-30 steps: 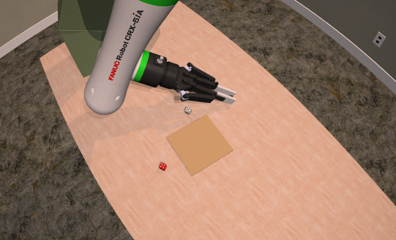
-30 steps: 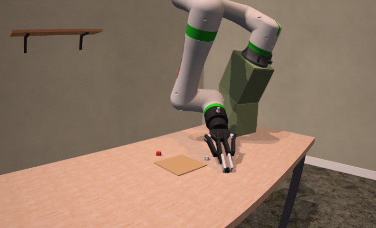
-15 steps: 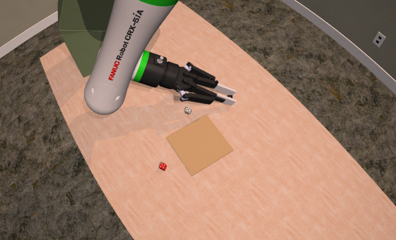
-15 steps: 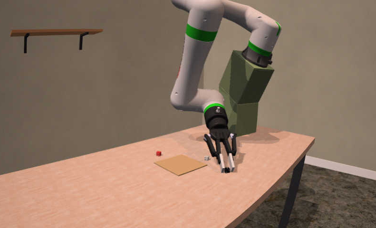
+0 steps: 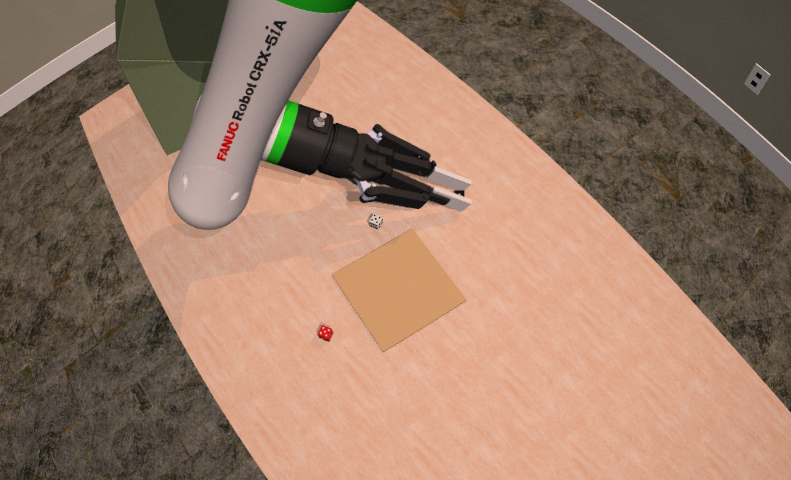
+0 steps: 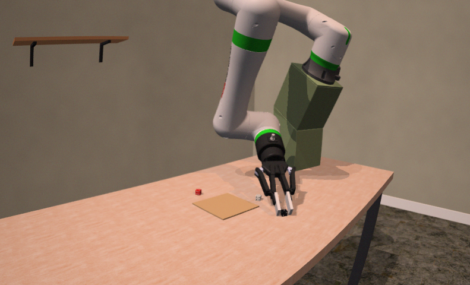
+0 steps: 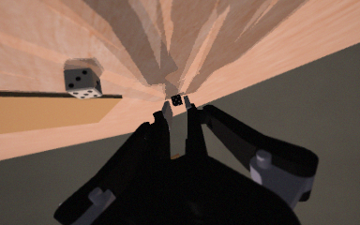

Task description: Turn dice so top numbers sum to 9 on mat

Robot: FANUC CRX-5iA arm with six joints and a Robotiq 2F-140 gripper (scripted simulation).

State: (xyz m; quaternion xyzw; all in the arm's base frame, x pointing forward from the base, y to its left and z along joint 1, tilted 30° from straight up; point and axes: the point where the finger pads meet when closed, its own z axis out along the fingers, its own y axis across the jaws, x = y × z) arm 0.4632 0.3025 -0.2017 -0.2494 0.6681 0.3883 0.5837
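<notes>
Right now the black die is 20 mm below my hand, 10 mm to the left of it and 10 mm ahead of it. From my hand the other things lie so: tan square mat: 150 mm to the right, 80 mm ahead, 30 mm below; then white die: 120 mm to the right, 30 mm behind, 20 mm below; then red die: 270 mm to the right, 90 mm ahead, 20 mm below.
</notes>
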